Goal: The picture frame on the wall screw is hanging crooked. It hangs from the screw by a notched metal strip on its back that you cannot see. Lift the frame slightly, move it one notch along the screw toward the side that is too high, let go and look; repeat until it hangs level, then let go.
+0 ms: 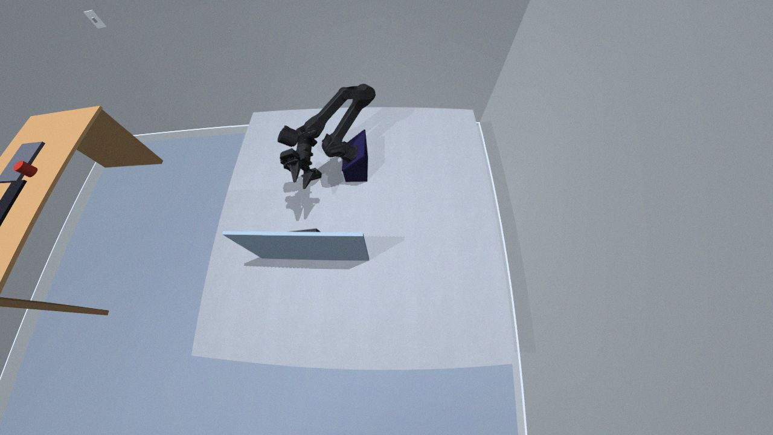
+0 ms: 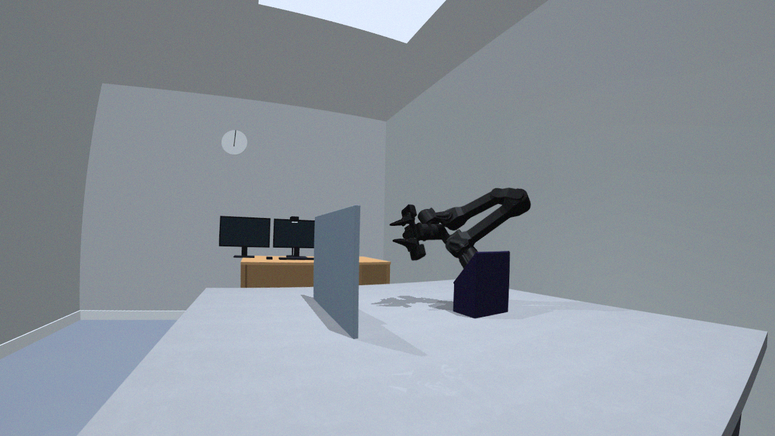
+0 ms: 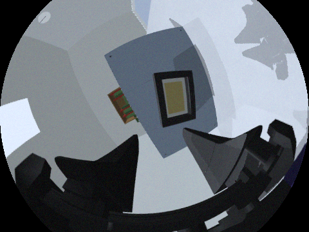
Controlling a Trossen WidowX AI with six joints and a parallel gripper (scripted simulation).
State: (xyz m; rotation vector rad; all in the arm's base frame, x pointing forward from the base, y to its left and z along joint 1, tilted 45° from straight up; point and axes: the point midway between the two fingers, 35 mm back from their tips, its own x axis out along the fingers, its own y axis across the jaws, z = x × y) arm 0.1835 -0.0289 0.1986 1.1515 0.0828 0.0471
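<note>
My gripper tip is 19 cm short of the picture frame, 9 cm above it and 3 cm to the right of it. From my gripper tip the other things lie so: wall panel 20 cm ahead, 10 cm below, 2 cm to the left.
</note>
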